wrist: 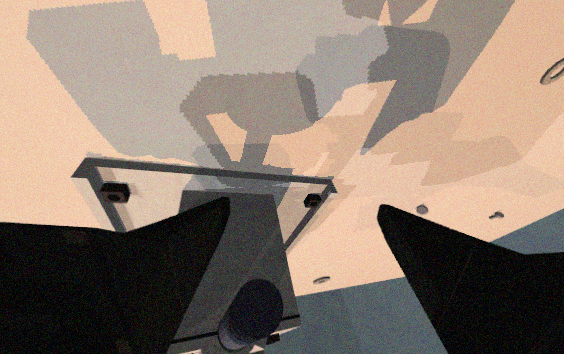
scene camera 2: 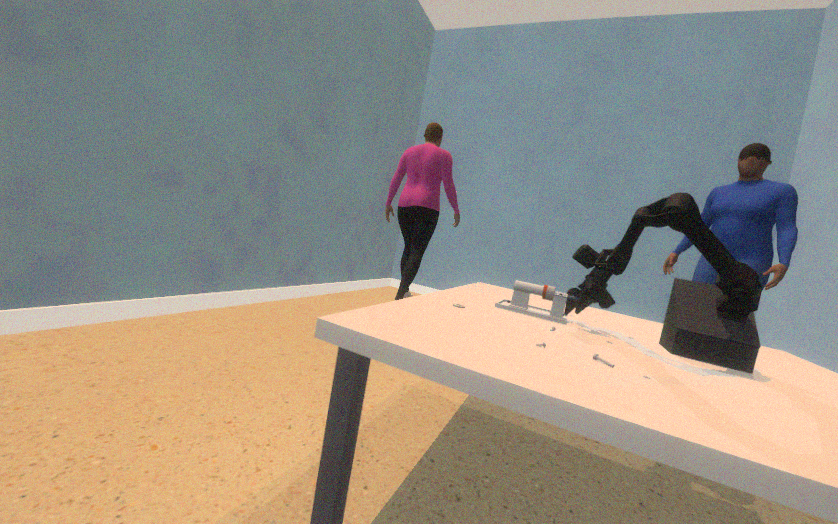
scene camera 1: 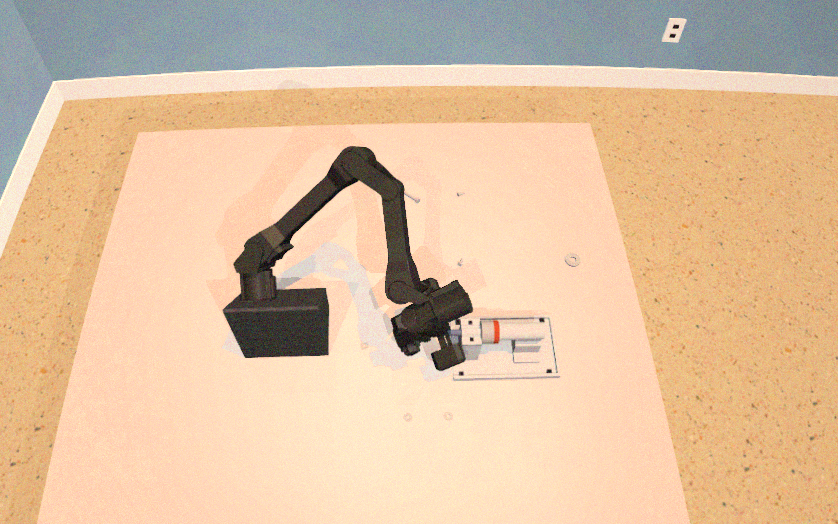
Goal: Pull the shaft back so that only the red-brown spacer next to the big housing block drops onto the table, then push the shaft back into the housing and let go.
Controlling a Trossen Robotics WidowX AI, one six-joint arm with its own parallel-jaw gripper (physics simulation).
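Where they show: gripper, fingertip midpoint: (wrist: 303,207) (scene camera 2: 570,314) (scene camera 1: 449,327); arm's base at its link origin: (scene camera 2: 730,310) (scene camera 1: 258,299).
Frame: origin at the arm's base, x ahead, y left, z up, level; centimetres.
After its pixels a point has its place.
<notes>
The red-brown spacer (scene camera 1: 496,331) {z -4.4, x 48.6, y -5.9 cm} (scene camera 2: 545,292) {z -6.5, x 48.4, y -2.5 cm} sits in line between the long white cylindrical housing (scene camera 1: 522,329) (scene camera 2: 527,287) and a pale spacer (scene camera 1: 488,331) {z -4.4, x 46.9, y -5.8 cm}. Left of these in scene camera 1 stands an end block (scene camera 1: 470,339) (scene camera 2: 558,304) {z -9.3, x 43.6, y -1.8 cm} (wrist: 250,240). The shaft's dark round end (wrist: 257,304) {z -6.6, x 37.4, y -4.8 cm} sticks out of this block towards the arm. My gripper (scene camera 2: 570,302) {z -11.4, x 39.5, y -1.0 cm} (wrist: 303,207) {z -11.4, x 39.5, y -1.0 cm} is open and empty, close to the shaft's outer end. In the wrist view the shaft end is low between the fingers, nearer the left finger. The wrist partly hides the gripper in scene camera 1.
The assembly stands on a framed base plate (scene camera 1: 488,369). On the table (scene camera 1: 247,444) {z -14.5, x -2.6, y -25.8 cm} lie a ring (scene camera 1: 572,260) {z -13.9, x 70.3, y 17.6 cm} (scene camera 2: 458,305) {z -14.0, x 70.6, y 19.6 cm}, a bolt (scene camera 1: 413,197) {z -13.7, x 32.7, y 37.5 cm} (scene camera 2: 603,360) {z -13.9, x 32.4, y 38.2 cm} and small hardware. Two people (scene camera 2: 423,176) (scene camera 2: 747,210) stand beyond the table.
</notes>
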